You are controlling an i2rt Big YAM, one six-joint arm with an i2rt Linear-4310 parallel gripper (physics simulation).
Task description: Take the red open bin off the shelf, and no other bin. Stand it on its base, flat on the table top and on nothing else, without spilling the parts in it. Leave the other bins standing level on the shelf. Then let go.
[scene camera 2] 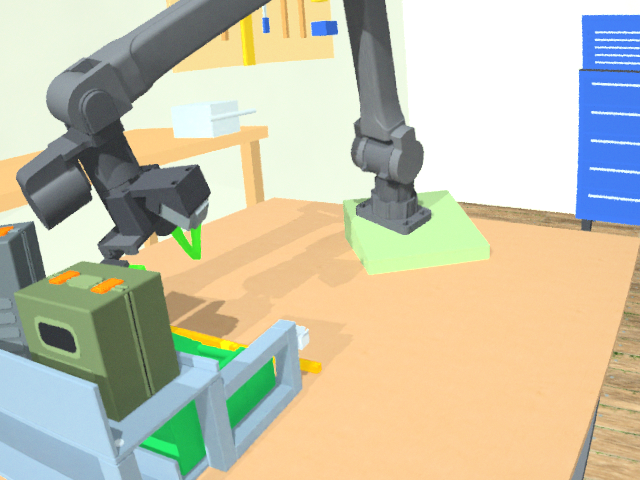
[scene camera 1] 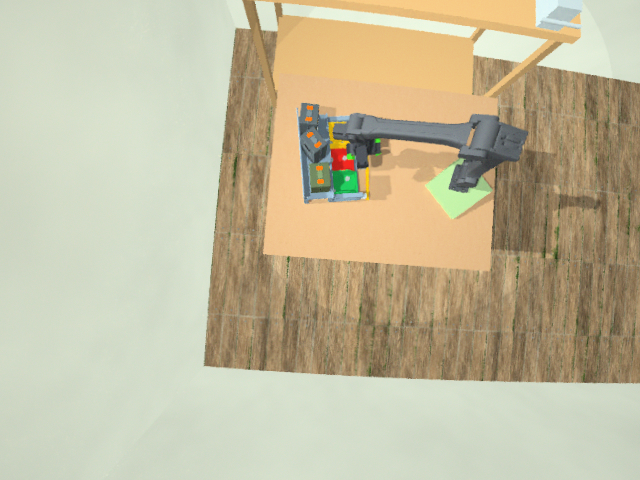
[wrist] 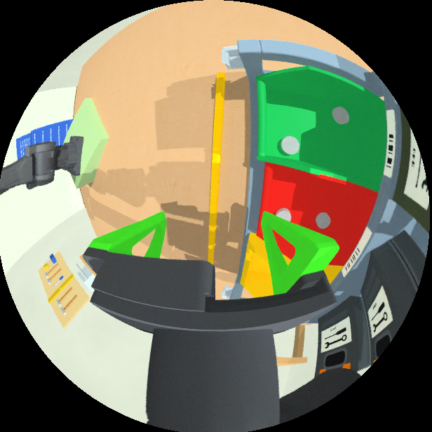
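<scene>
The red open bin stands on the shelf, between the green bin and the yellow bin. Two grey round parts show in the red bin. It is hidden in scene camera 2. My gripper is open and empty, above the shelf's front edge; one green finger overlaps the red bin in the wrist view. A yellow bar lies along the shelf's front, seemingly on the table top, below the spread fingers.
An olive case and two dark cases stand on the shelf's raised rear part. A white hook sticks out at the shelf's front end. The arm's base is on a pale green block.
</scene>
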